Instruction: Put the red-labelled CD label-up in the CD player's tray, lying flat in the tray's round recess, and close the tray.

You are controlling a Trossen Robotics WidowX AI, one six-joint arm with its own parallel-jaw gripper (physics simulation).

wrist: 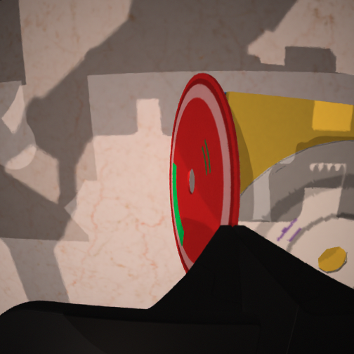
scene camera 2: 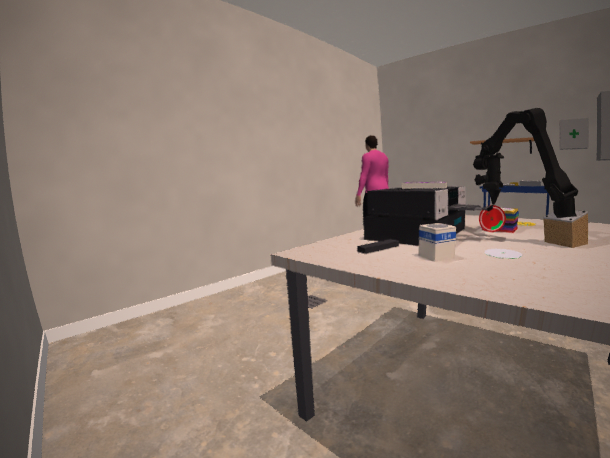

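Seen in the pictures: gripper, fingertip midpoint: (scene camera 2: 493, 204); arm's base, link origin: (scene camera 2: 565, 214).
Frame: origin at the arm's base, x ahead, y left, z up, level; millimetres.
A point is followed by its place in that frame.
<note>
The red-labelled CD (scene camera 2: 492, 218) @(x 270, y -172, z -51 mm) (wrist: 207, 200) stands on edge, its red label facing sideways, with a green mark near its rim. My gripper (scene camera 2: 493, 204) @(x 268, y -175, z 10 mm) (wrist: 230, 236) is shut on the CD's upper rim and holds it upright, beside the stack of coloured cases in the scene view. The fingertips hide part of the CD in the wrist view. Black player units (scene camera 2: 402, 202) @(x 563, y 229, z 46 mm) stand to the left in the scene view. A thin dark tray (scene camera 2: 466, 207) @(x 365, y 9, z 12 mm) sticks out from them towards the gripper. Its round recess cannot be made out there.
A stack of coloured cases (scene camera 2: 511, 220) @(x 188, y -158, z -54 mm) stands behind the CD. A pale disc (scene camera 2: 503, 254) @(x 207, y 251, z -106 mm) lies on the table (scene camera 2: 555, 280) @(x 78, y 448, z -108 mm). A white-and-blue tea box (scene camera 2: 437, 243) @(x 391, y 399, z -54 mm) and a black remote (scene camera 2: 378, 246) @(x 601, y 357, z -92 mm) are near the players. A yellow surface (wrist: 270, 120) shows beside the CD.
</note>
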